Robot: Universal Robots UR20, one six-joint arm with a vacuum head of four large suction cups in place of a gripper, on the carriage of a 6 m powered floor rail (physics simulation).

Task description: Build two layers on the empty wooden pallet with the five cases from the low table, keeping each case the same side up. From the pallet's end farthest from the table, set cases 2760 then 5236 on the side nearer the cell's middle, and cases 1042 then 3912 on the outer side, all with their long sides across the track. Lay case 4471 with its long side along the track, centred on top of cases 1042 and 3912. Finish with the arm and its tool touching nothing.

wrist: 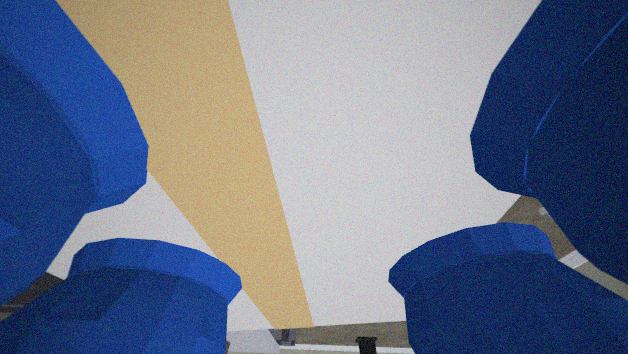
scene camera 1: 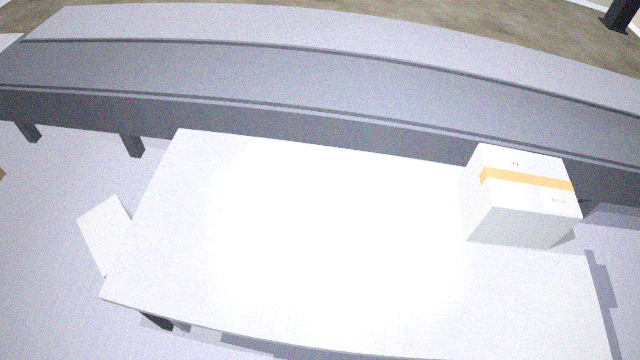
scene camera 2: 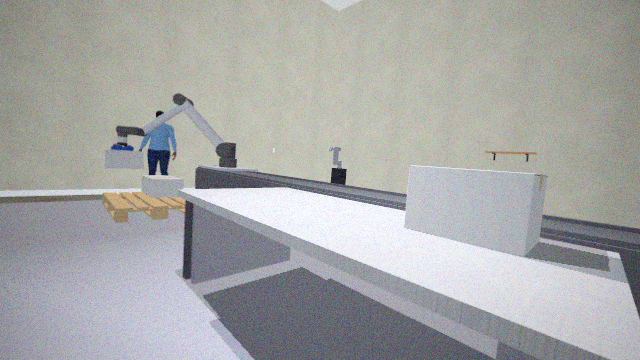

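Where they show: hand at its tool point: (wrist: pixel 316 199); arm's base at its link origin: (scene camera 2: pixel 227 167).
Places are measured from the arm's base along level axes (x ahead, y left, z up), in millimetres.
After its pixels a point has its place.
My suction head (scene camera 2: pixel 122 148) (wrist: pixel 310 200) @(x 1202, y -608, z 122 mm) is shut on a white case (scene camera 2: pixel 124 160) @(x 1202, y -420, z 16 mm) (wrist: pixel 370 125) @(x 1250, y -627, z 133 mm) with a tan tape band, held level well above the wooden pallet (scene camera 2: pixel 118 202) @(x 1335, y 183, z -426 mm). Its number cannot be read. A white case (scene camera 2: pixel 162 186) @(x 845, y -52, z -282 mm) stands at the pallet; the far part of the pallet is hidden. Another taped case (scene camera 1: pixel 530 195) @(x 803, y 3491, z 196 mm) (scene camera 2: pixel 470 207) @(x 868, y 3550, z 76 mm) stands upright at the right end of the low table (scene camera 1: pixel 150 260) @(x 1127, y 2241, z -40 mm) (scene camera 2: pixel 350 235) @(x 1141, y 3294, z -40 mm) in scene camera 1; its number is too blurred to read. A plain white box-like shape (scene camera 1: pixel 102 237) @(x 989, y 1819, z -290 mm) shows low beyond the table's left end, slanted, apparently a case on the floor.
The raised rail (scene camera 1: pixel 300 75) (scene camera 2: pixel 300 182) runs behind the table. A person in a blue shirt (scene camera 2: pixel 160 137) stands behind the pallet, close to the arm in scene camera 2. A small robot on a black stand (scene camera 2: pixel 338 175) and a wall shelf (scene camera 2: pixel 511 152) are farther back.
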